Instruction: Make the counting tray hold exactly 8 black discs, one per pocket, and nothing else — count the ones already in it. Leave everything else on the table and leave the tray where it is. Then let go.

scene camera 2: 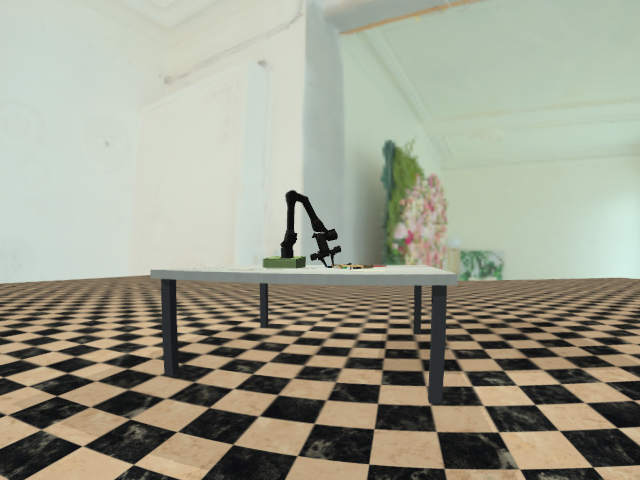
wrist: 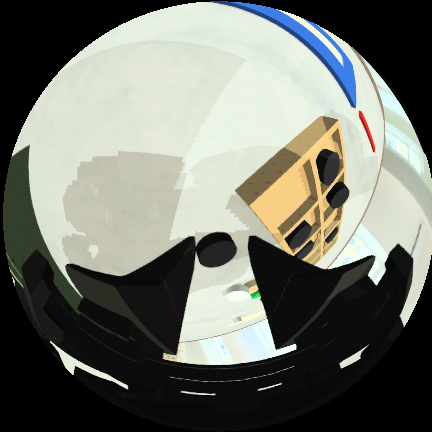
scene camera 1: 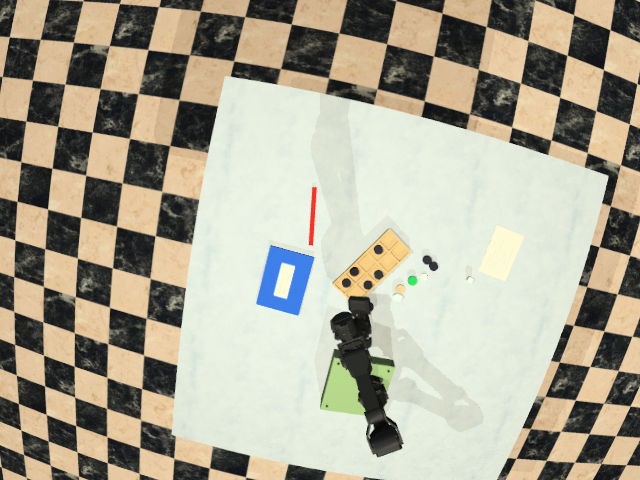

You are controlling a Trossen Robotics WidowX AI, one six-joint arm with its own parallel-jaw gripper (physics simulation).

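Note:
The tan counting tray lies diagonally near the table's middle. Several of its pockets hold one black disc each, such as one disc near its upper end; other pockets at that end are empty. Two loose black discs lie together to the tray's right. Another black disc shows in the wrist view between the spread fingertips, nearer the left finger, and appears to lie on the table. My gripper is open and low over the table by the tray's near end. The arm hides the fingertips in scene camera 1.
A green disc, a tan disc, a white disc and small white pieces lie right of the tray. A blue block, red stick and cream card also lie there.

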